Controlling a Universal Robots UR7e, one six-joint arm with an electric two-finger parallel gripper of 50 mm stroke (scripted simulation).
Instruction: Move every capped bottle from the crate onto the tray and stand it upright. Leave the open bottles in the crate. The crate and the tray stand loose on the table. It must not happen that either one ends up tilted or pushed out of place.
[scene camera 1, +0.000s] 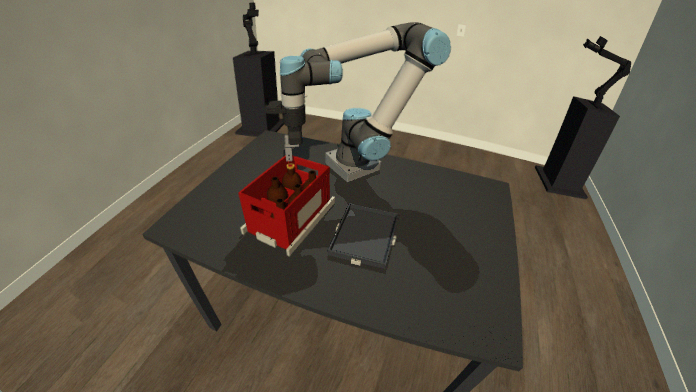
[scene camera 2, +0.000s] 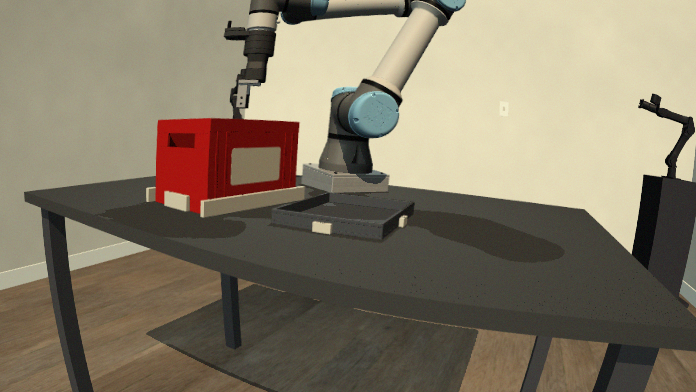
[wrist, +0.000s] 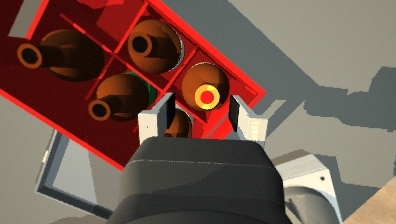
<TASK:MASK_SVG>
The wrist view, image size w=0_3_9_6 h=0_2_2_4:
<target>dark tray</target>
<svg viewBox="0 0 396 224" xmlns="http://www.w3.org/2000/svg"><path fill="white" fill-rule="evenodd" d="M55 129L34 193L107 221L117 208L122 171Z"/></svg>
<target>bottle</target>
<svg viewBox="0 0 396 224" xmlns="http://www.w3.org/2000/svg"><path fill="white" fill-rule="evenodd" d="M201 62L191 67L185 74L182 81L182 95L186 103L193 109L201 112L210 112L220 108L229 96L230 83L227 75L221 68L212 63Z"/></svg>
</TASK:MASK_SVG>
